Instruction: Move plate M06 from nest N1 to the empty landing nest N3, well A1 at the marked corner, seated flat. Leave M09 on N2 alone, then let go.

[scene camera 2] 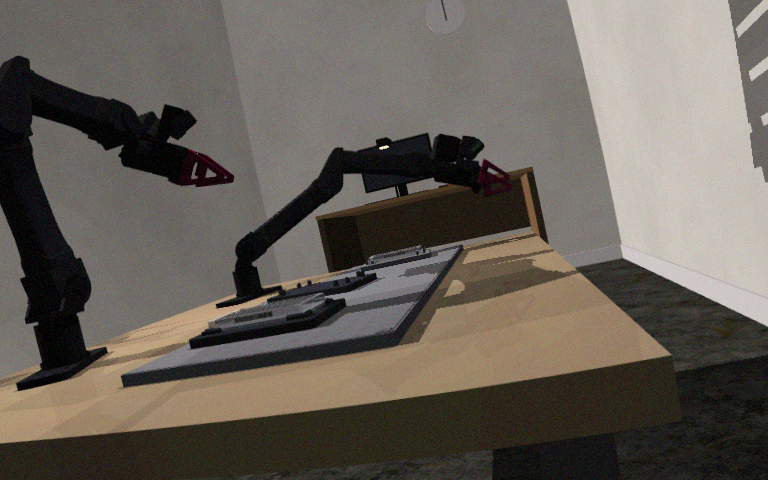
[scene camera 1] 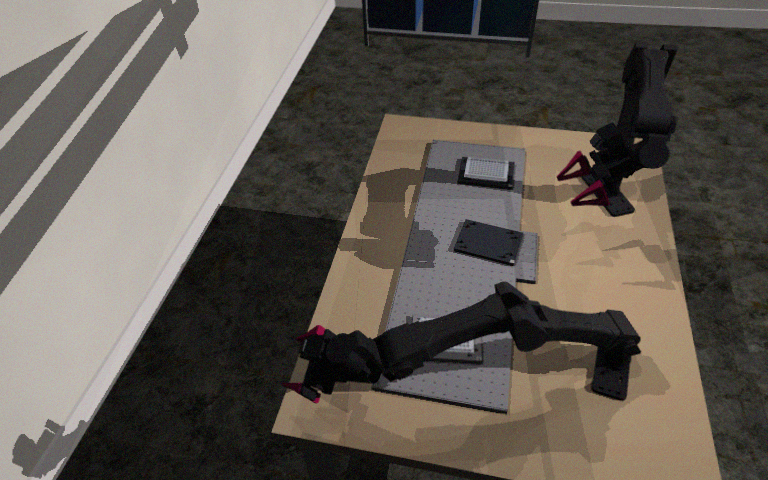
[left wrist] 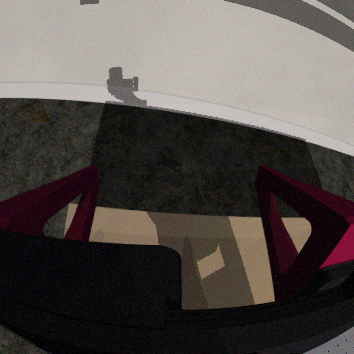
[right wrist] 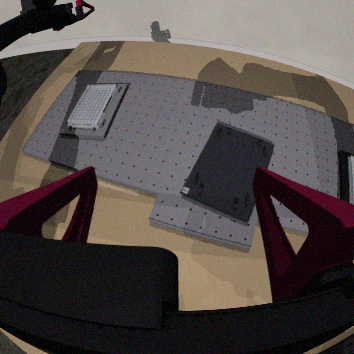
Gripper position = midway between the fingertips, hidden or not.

Observation:
My left gripper [scene camera 2: 510, 182] is open, holding nothing. My right gripper [scene camera 2: 229, 178] is open and holds nothing. Also in view: a black nest [scene camera 1: 501, 245].
My left gripper also shows in scene camera 1 [scene camera 1: 290, 361] and in the left wrist view [left wrist: 176, 173]. My right gripper also shows in scene camera 1 [scene camera 1: 564, 191] and in the right wrist view [right wrist: 174, 175]. The black nest is seen too in scene camera 2 [scene camera 2: 347, 284] and in the right wrist view [right wrist: 222, 177].

